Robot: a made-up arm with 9 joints. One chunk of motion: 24 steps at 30 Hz.
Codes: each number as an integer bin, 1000 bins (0 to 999) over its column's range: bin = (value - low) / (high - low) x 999, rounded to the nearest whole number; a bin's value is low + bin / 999 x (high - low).
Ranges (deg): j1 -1.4..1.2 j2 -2.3..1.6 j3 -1.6..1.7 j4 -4.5..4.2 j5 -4..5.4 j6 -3.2..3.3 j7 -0.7..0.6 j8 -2.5..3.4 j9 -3..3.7
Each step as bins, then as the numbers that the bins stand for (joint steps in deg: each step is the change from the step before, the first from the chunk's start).
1 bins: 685 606 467 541 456 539 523 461 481
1 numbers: 0.383 0.066 -0.057 0.211 0.291 0.307 -0.019 0.223 0.226
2 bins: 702 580 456 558 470 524 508 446 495
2 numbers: 0.427 -0.036 -0.094 0.359 0.422 0.209 -0.039 0.134 0.320
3 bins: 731 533 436 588 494 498 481 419 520
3 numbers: 0.503 -0.219 -0.160 0.621 0.648 0.040 -0.074 -0.025 0.487
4 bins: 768 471 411 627 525 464 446 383 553
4 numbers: 0.599 -0.461 -0.242 0.960 0.940 -0.181 -0.120 -0.238 0.709
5 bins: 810 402 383 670 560 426 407 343 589
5 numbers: 0.708 -0.731 -0.335 1.335 1.269 -0.428 -0.170 -0.474 0.950
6 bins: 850 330 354 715 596 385 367 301 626
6 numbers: 0.812 -1.012 -0.431 1.727 1.608 -0.695 -0.222 -0.722 1.198
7 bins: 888 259 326 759 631 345 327 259 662
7 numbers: 0.911 -1.289 -0.523 2.110 1.937 -0.955 -0.274 -0.970 1.440
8 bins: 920 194 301 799 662 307 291 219 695
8 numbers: 0.994 -1.543 -0.606 2.458 2.229 -1.203 -0.321 -1.207 1.661
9 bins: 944 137 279 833 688 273 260 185 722
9 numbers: 1.057 -1.765 -0.678 2.754 2.474 -1.424 -0.362 -1.407 1.842
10 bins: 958 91 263 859 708 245 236 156 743
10 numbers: 1.093 -1.945 -0.731 2.981 2.662 -1.606 -0.393 -1.579 1.983
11 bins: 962 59 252 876 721 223 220 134 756
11 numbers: 1.104 -2.070 -0.768 3.129 2.784 -1.749 -0.414 -1.709 2.070
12 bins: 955 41 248 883 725 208 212 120 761
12 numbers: 1.085 -2.140 -0.781 3.190 2.822 -1.847 -0.424 -1.791 2.104
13 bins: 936 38 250 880 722 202 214 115 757
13 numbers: 1.036 -2.152 -0.774 3.164 2.794 -1.886 -0.422 -1.821 2.077
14 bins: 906 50 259 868 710 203 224 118 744
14 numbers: 0.958 -2.105 -0.744 3.059 2.681 -1.879 -0.409 -1.803 1.990
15 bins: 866 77 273 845 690 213 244 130 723
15 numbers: 0.854 -1.999 -0.698 2.859 2.492 -1.814 -0.382 -1.732 1.849
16 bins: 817 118 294 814 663 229 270 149 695
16 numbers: 0.726 -1.839 -0.629 2.589 2.238 -1.710 -0.349 -1.620 1.661
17 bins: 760 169 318 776 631 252 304 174 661
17 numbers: 0.578 -1.640 -0.550 2.258 1.937 -1.560 -0.304 -1.472 1.433
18 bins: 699 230 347 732 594 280 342 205 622
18 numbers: 0.419 -1.402 -0.454 1.875 1.589 -1.378 -0.255 -1.289 1.172
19 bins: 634 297 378 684 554 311 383 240 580
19 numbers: 0.250 -1.141 -0.351 1.457 1.213 -1.176 -0.202 -1.083 0.890
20 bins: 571 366 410 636 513 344 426 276 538
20 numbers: 0.086 -0.871 -0.246 1.039 0.827 -0.962 -0.146 -0.870 0.608
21 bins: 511 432 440 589 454 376 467 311 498
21 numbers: -0.070 -0.614 -0.147 0.629 0.272 -0.754 -0.092 -0.663 0.340
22 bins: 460 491 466 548 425 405 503 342 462
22 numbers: -0.203 -0.383 -0.061 0.272 -0.001 -0.565 -0.045 -0.480 0.098
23 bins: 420 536 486 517 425 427 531 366 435
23 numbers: -0.307 -0.208 0.005 0.002 -0.001 -0.422 -0.009 -0.338 -0.083
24 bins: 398 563 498 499 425 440 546 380 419
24 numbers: -0.364 -0.102 0.045 -0.154 -0.001 -0.337 0.011 -0.256 -0.190
